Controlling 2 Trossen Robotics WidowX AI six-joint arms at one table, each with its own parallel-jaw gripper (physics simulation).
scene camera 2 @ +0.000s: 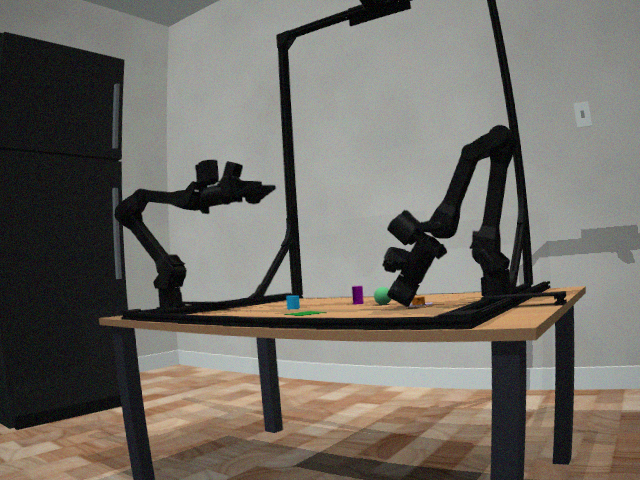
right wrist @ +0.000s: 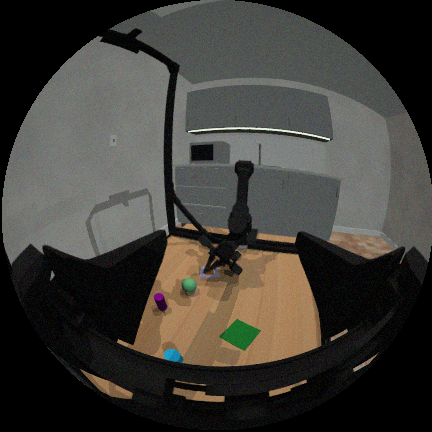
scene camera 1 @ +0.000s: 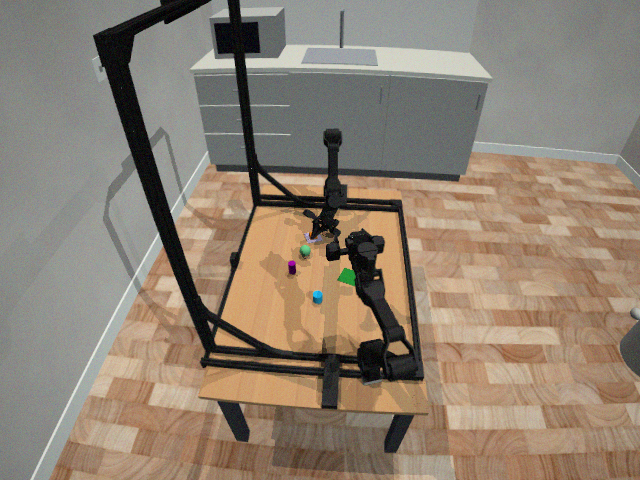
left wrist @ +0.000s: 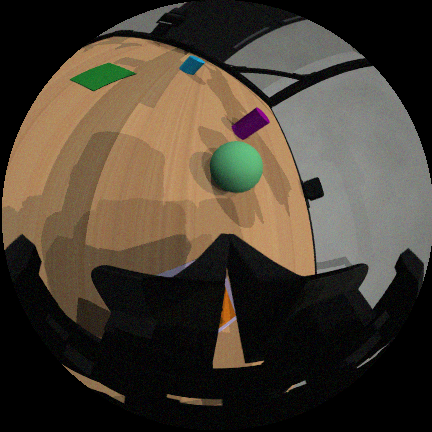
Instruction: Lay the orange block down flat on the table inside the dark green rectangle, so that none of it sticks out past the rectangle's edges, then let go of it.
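Places are measured from the left arm's base along level axes (x ahead, y left, z up), in millimetres.
Where they show: left gripper, fingertip midpoint: [right wrist: 202, 272] [scene camera 1: 311, 239] [left wrist: 226, 239]; right gripper, fingertip midpoint: [scene camera 2: 268, 185] [right wrist: 233, 237] [scene camera 1: 348, 230]; left arm's base, link origin: [scene camera 2: 497, 296]; right arm's base, link origin: [scene camera 2: 170, 307] [scene camera 1: 370, 372] [left wrist: 156, 34].
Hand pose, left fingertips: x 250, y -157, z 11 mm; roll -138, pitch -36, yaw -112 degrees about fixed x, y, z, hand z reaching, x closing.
Note:
Things, the pixels of their top centre, and the offset from my left fingertips. "*": a spot on its surface instead.
- orange block, top centre: [left wrist: 213, 310] [scene camera 2: 418, 297] [right wrist: 208, 267] [scene camera 1: 313, 233] 17 mm left, 45 mm back, 11 mm down
- pale lilac patch, surface spot: [left wrist: 177, 268] * 24 mm left, 12 mm back, 29 mm down
- dark green rectangle, surface spot: [left wrist: 102, 76] [scene camera 2: 311, 312] [right wrist: 237, 329] [scene camera 1: 347, 274] * 105 mm left, 219 mm ahead, 29 mm down
- green ball, top centre: [left wrist: 256, 153] [scene camera 2: 382, 287] [right wrist: 187, 279] [scene camera 1: 304, 246] 42 mm right, 61 mm ahead, 18 mm up
- purple cylinder, top centre: [left wrist: 262, 114] [scene camera 2: 357, 286] [right wrist: 158, 296] [scene camera 1: 291, 263] 115 mm right, 149 mm ahead, 21 mm up
- blue cylinder, top centre: [left wrist: 197, 58] [right wrist: 171, 354] [scene camera 2: 292, 296] [scene camera 1: 317, 294] 46 mm right, 322 mm ahead, 6 mm up
The orange block [scene camera 1: 311, 234] [scene camera 2: 418, 300] [left wrist: 226, 310] [right wrist: 209, 272] lies on a pale lilac patch [left wrist: 177, 268] at the back of the table. My left gripper [scene camera 1: 319, 230] [scene camera 2: 404, 297] [left wrist: 226, 239] [right wrist: 202, 272] is down at the table right over it, with its fingers shut and nothing between them. In the left wrist view only a sliver of the block shows through the gap under the fingers. The dark green rectangle [scene camera 1: 348, 276] [scene camera 2: 305, 313] [left wrist: 102, 76] [right wrist: 240, 334] lies flat and bare toward the right arm's side. My right gripper [scene camera 1: 332, 250] [scene camera 2: 270, 189] [right wrist: 233, 237] is open and empty, high above the table.
A green ball [scene camera 1: 305, 250] [scene camera 2: 381, 295] [left wrist: 236, 166] [right wrist: 189, 285] sits close to the left gripper. A purple cylinder [scene camera 1: 291, 267] [scene camera 2: 357, 294] [left wrist: 250, 123] [right wrist: 160, 301] and a blue cylinder [scene camera 1: 317, 297] [scene camera 2: 292, 302] [left wrist: 191, 64] [right wrist: 173, 355] stand farther on. A black frame [scene camera 1: 409, 286] rims the table.

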